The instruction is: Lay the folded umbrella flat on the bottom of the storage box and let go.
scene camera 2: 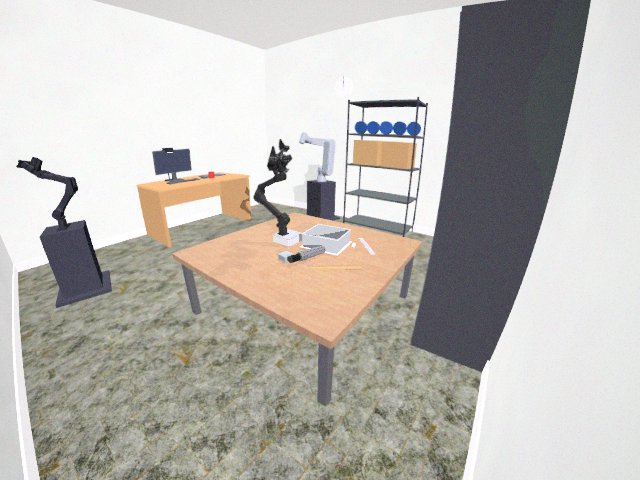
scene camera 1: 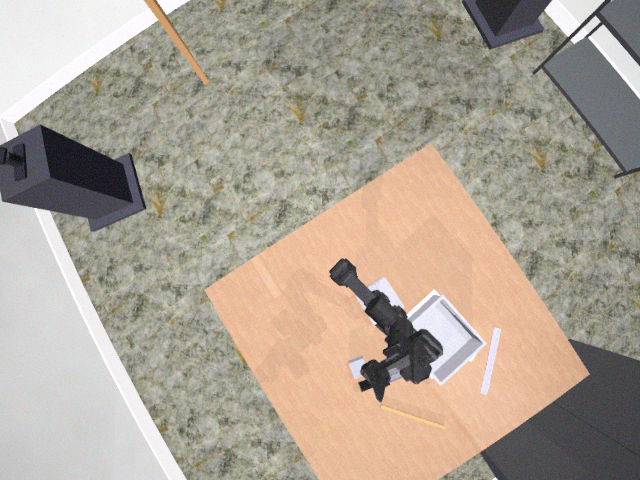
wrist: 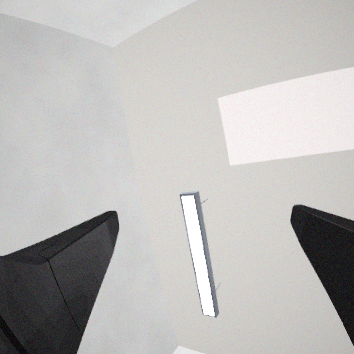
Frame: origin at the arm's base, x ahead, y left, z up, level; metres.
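Where they show: gripper, between the fingertips: [scene camera 2: 276, 142] [scene camera 1: 396, 392] [wrist: 206, 217]; arm's base, origin of its link: [scene camera 2: 283, 233].
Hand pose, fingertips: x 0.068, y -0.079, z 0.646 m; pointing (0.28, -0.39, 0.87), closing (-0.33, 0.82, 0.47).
Each offset is from my fingertips to the top centre of the thing.
The folded umbrella {dx +0.274, dy +0.024, dz -0.643 m} [scene camera 1: 394, 374] [scene camera 2: 313, 252], grey with a black end, lies on the table beside the storage box. In the scene camera 1 view the arm hides much of it. The open-topped, light grey storage box {dx +0.186, dy +0.279, dz -0.605 m} [scene camera 1: 458, 363] [scene camera 2: 318, 243] stands upright near the arm's base. The part of its floor that shows holds no umbrella. My gripper [scene camera 1: 399, 391] [scene camera 2: 277, 146] [wrist: 206, 217] is open and empty, raised high above the table, with its fingers pointing upward. The wrist view shows the ceiling and walls between the fingers, and neither umbrella nor box shows there.
A small light grey block {dx +0.196, dy -0.088, dz -0.666 m} [scene camera 1: 355, 366] [scene camera 2: 283, 256] is by the umbrella's black end. A thin yellow stick {dx +0.493, dy +0.057, dz -0.690 m} [scene camera 1: 413, 416] [scene camera 2: 336, 267] lies near the umbrella. A pale strip {dx +0.394, dy +0.477, dz -0.700 m} [scene camera 1: 491, 361] [scene camera 2: 367, 245] lies beyond the box. The arm's white base [scene camera 2: 285, 238] stands beside the box.
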